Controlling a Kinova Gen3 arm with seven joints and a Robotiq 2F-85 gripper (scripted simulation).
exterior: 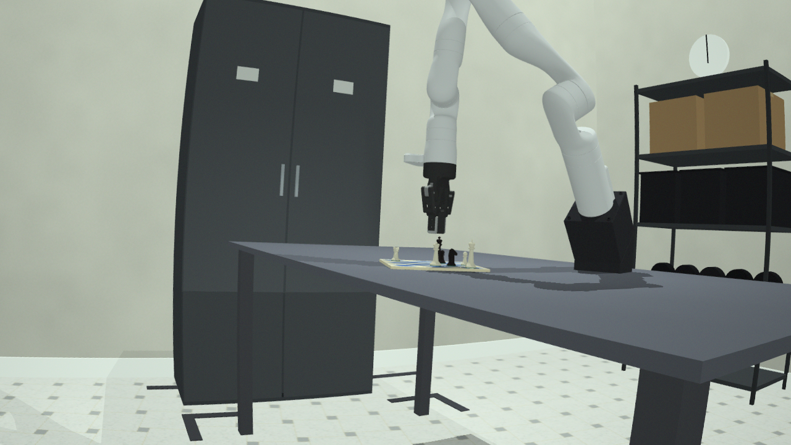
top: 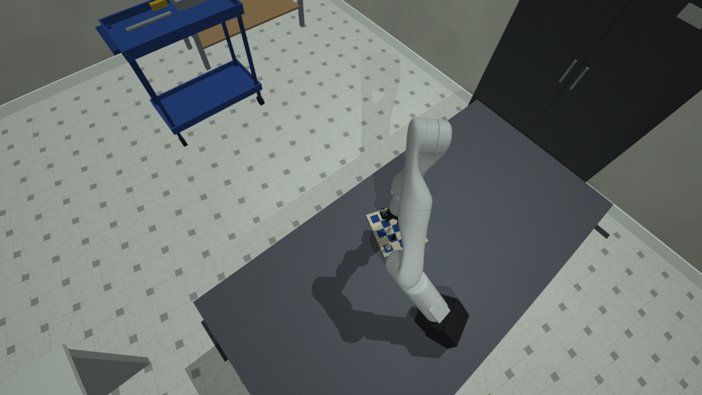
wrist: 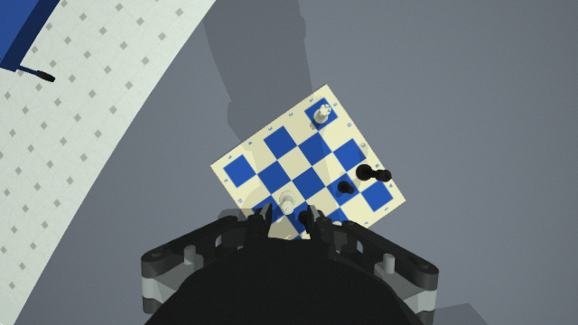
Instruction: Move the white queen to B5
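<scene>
My gripper is now 90 mm above the chessboard, 30 mm to the left of it and 10 mm past it. The rest, counted from my hand: black king: 100 mm to the right, 60 mm below, 60 mm behind; black pawn: 80 mm below, 60 mm to the right, 50 mm behind; small white piece: 90 mm behind, 80 mm below, 10 mm to the right.
</scene>
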